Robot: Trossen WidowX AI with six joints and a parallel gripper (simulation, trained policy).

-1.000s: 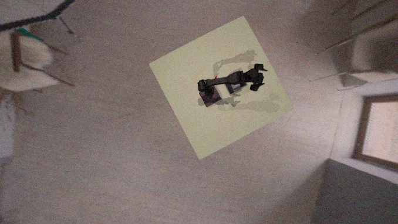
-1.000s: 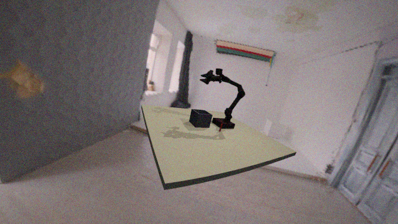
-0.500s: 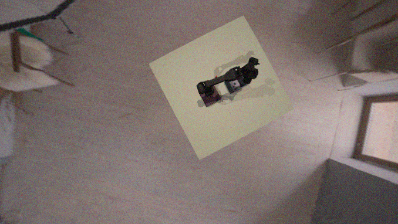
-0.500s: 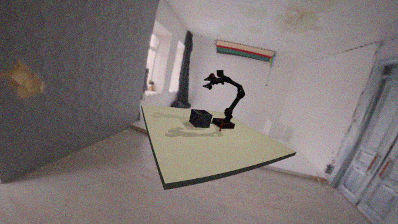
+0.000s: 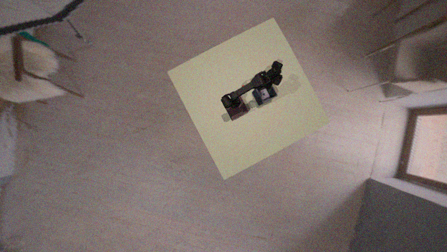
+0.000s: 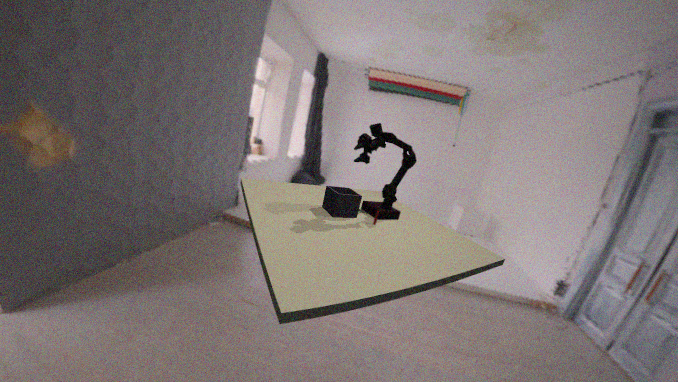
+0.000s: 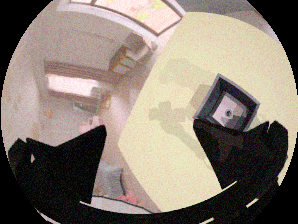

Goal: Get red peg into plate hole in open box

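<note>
Now: gripper tip 170 mm past the red peg, 120 mm to the right of it and 320 mm above it. Also, from my gripper tip: grey plate: 40 mm behind, 60 mm to the right, 310 mm below.
</note>
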